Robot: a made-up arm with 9 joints.
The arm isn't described. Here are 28 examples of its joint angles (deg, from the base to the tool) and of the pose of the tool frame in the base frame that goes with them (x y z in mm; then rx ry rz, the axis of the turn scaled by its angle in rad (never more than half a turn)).
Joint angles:
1: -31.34 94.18 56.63 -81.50 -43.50 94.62 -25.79 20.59 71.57
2: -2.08 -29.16 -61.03 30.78 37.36 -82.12 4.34 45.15 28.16
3: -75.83 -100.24 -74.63 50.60 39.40 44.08 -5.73 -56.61 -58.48
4: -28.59 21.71 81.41 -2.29 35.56 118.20 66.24 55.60 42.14
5: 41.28 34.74 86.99 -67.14 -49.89 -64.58 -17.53 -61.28 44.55
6: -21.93 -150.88 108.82 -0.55 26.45 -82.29 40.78 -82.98 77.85
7: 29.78 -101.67 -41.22 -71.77 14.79 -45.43 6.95 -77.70 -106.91
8: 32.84 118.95 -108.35 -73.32 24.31 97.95 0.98 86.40 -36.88
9: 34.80 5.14 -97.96 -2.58 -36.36 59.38 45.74 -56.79 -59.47
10: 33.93 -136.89 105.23 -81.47 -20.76 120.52 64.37 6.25 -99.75
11: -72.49 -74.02 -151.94 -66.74 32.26 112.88 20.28 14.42 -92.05
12: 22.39 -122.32 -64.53 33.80 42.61 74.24 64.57 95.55 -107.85
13: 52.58 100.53 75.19 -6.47 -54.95 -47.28 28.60 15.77 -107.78
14: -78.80 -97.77 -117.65 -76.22 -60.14 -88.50 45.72 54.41 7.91
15: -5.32 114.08 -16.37 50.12 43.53 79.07 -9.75 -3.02 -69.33
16: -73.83 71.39 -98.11 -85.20 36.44 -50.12 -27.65 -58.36 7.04
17: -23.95 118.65 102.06 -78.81 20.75 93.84 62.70 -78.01 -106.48
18: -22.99 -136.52 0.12 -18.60 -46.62 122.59 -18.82 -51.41 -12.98
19: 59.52 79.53 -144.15 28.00 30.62 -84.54 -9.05 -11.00 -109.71
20: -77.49 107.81 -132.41 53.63 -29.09 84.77 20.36 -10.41 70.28
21: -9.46 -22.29 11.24 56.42 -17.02 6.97 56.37 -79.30 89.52
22: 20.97 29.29 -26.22 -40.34 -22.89 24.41 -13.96 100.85 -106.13
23: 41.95 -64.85 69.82 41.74 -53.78 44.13 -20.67 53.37 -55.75
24: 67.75 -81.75 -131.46 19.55 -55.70 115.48 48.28 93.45 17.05
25: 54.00 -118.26 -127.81 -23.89 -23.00 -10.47 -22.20 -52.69 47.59
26: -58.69 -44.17 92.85 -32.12 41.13 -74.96 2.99 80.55 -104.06
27: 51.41 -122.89 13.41 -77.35 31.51 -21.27 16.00 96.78 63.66
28: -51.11 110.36 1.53 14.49 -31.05 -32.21 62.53 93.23 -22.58
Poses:
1: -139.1 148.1 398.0 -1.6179 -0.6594 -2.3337
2: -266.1 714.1 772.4 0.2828 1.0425 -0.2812
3: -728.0 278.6 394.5 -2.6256 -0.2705 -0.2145
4: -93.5 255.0 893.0 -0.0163 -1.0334 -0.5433
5: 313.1 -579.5 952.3 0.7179 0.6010 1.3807
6: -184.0 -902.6 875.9 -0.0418 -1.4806 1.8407
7: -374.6 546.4 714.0 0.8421 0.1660 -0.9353
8: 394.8 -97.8 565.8 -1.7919 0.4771 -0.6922
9: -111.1 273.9 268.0 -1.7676 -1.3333 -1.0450
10: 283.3 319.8 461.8 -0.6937 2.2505 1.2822
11: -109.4 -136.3 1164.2 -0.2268 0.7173 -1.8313
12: -665.8 -102.5 919.1 1.6223 1.9604 -1.6666
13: -278.0 -244.2 101.2 -1.5371 -1.9490 -1.4493
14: -785.2 -617.9 722.6 -1.0396 -0.5497 1.7577
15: 39.1 612.2 823.0 -1.0377 1.5367 1.4879
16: 571.5 387.8 739.8 1.0381 -1.2948 -2.5932
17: -324.6 -34.6 573.2 -0.4665 -0.3453 -1.3115
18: -250.9 373.7 603.6 0.0194 0.8285 -1.4651
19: 838.6 225.5 481.1 -0.8633 2.3032 -1.2471
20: 74.7 135.2 858.4 2.4007 -0.4083 -1.2293
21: -522.9 248.5 640.8 0.4707 -1.9027 -0.2182
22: -388.5 184.7 721.2 -0.7220 -1.8990 0.7063
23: -271.1 -46.6 715.5 0.5491 -1.2861 -0.6390
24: -410.5 11.1 349.7 -0.0566 1.3541 -1.9721
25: -585.0 -69.5 1150.1 -0.7881 0.5542 1.0346
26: 424.9 -460.7 1282.9 0.5107 0.5531 0.1220
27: -76.1 556.1 673.4 -0.2184 -1.6166 0.9755
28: -521.0 -257.5 132.6 2.9714 0.1708 -0.7945
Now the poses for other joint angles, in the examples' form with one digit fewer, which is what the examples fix.
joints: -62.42 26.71 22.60 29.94 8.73 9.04 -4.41 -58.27 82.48
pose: -594 79 322 1.156 -1.244 0.279
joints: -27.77 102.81 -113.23 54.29 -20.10 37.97 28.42 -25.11 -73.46
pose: 385 -243 746 0.638 1.073 0.755
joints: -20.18 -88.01 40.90 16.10 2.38 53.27 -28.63 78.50 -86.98
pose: -96 408 740 -1.077 -0.669 0.121
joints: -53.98 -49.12 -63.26 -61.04 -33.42 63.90 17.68 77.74 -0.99
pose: -281 133 485 -0.337 1.821 0.949
